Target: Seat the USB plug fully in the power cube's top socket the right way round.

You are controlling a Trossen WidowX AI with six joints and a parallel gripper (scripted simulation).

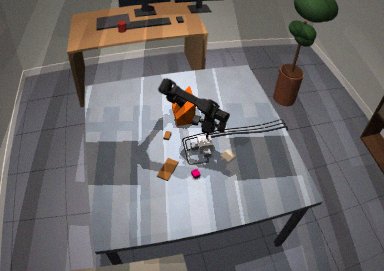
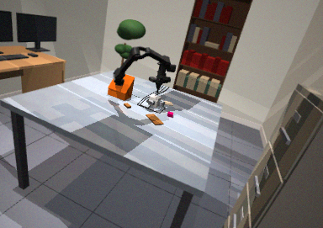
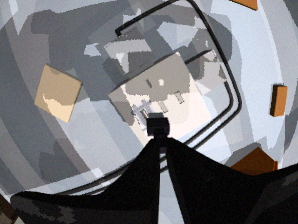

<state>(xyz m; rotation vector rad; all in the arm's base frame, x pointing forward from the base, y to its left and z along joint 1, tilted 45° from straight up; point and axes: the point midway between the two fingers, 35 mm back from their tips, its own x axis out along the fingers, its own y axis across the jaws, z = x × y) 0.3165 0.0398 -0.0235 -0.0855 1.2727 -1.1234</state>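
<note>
My gripper tip is now 20 mm above the dark USB plug. From my gripper tip the other things lie so: magenta cube (160 mm ahead, 130 mm to the right, 120 mm below); small brown block (170 mm behind, 190 mm to the right, 130 mm below); orange plate (80 mm ahead, 270 mm to the right, 130 mm below).
</note>
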